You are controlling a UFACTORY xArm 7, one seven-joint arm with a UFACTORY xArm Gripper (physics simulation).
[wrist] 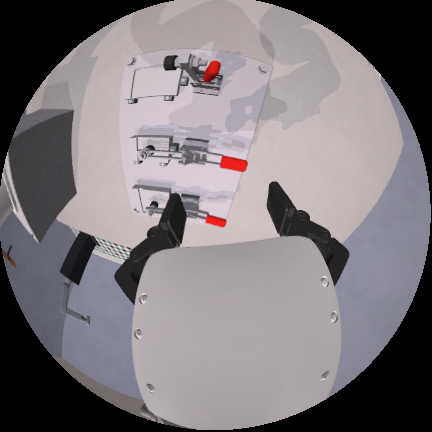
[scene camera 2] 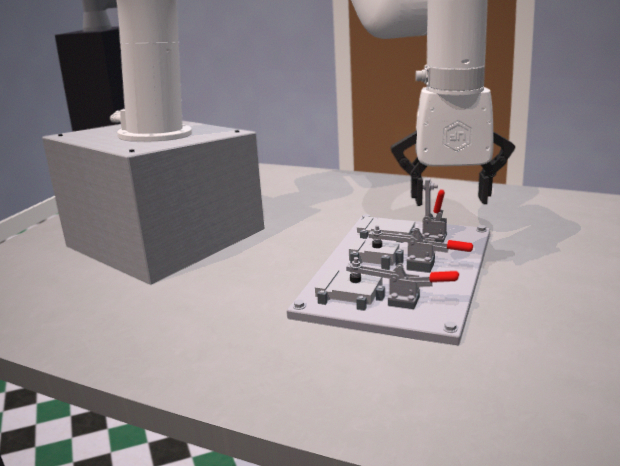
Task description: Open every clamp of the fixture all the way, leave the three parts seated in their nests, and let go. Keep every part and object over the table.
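Seen in the pictures: gripper, between the fingertips: [wrist: 224,198] [scene camera 2: 450,201]; arm's base, origin of its link: [scene camera 2: 155,135].
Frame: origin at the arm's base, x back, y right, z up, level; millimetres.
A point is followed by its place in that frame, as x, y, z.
The fixture plate [scene camera 2: 385,318] {-449, 173, -183} [wrist: 145,115] {-371, -39, -183} holds three grey parts and three toggle clamps with red handles. The far clamp [scene camera 2: 434,226] {-464, -87, -158} [wrist: 206,86] {-464, -86, -160} has its arm upright, off the far part [scene camera 2: 393,225] {-392, -94, -167} [wrist: 155,82] {-390, -92, -167}. The middle clamp [scene camera 2: 420,253] {-463, 24, -156} [wrist: 192,157] {-465, 15, -139} is down, its black tip on the middle part [scene camera 2: 383,254] {-409, 34, -159}. The near clamp [scene camera 2: 403,288] {-464, 134, -156} is down, its tip on the near part [scene camera 2: 353,286] {-395, 137, -162}. All three parts sit in their nests. My gripper [scene camera 2: 451,200] {-505, 24, -69} [wrist: 224,198] {-505, 24, -69} is open and empty, above the fixture's handle side; its left finger partly covers the near clamp in the wrist view.
The grey base block [scene camera 2: 195,200] {-101, 54, -92} [wrist: 47,165] {-115, 12, -111} stands on the table [scene camera 2: 200,340] {-225, 272, -198} to the left of the fixture. The upright far clamp arm [scene camera 2: 427,202] rises from the plate. Bolt heads [scene camera 2: 450,326] [wrist: 262,69] stand at the plate's corners. The table's front edge [scene camera 2: 150,415] {-236, 407, -213} shows in the scene view.
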